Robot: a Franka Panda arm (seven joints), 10 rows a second.
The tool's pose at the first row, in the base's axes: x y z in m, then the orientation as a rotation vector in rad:
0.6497, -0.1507, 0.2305, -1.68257, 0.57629, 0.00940
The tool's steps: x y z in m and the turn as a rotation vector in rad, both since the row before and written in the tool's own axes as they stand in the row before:
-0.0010, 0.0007, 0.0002, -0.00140, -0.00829, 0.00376
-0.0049, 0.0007, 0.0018, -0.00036, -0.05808, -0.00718
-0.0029, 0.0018, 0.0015, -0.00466, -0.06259, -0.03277
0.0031, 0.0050, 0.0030, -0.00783, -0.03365, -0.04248
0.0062, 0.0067, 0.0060, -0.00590, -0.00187, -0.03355
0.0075, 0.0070, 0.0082, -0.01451, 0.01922, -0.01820
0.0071, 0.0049, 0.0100, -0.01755, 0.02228, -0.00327
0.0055, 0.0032, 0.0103, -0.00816, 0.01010, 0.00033
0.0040, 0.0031, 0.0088, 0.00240, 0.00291, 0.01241
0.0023, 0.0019, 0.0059, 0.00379, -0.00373, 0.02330
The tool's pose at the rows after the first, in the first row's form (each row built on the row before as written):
0.6486, -0.1502, 0.2301, -1.68209, 0.57334, 0.01949
0.6446, -0.1468, 0.2307, -1.67845, 0.52368, 0.06307
0.6417, -0.1446, 0.2297, -1.68366, 0.44918, 0.09272
0.6434, -0.1429, 0.2235, -1.69603, 0.38809, 0.09162
0.6481, -0.1391, 0.2144, -1.70753, 0.35815, 0.06978
0.6546, -0.1335, 0.2045, -1.72655, 0.35710, 0.04276
0.6618, -0.1260, 0.1963, -1.74609, 0.37130, 0.02436
0.6681, -0.1179, 0.1899, -1.75478, 0.37935, 0.01732
0.6728, -0.1110, 0.1841, -1.75026, 0.39224, 0.02319
0.6756, -0.1062, 0.1805, -1.74168, 0.40971, 0.04237

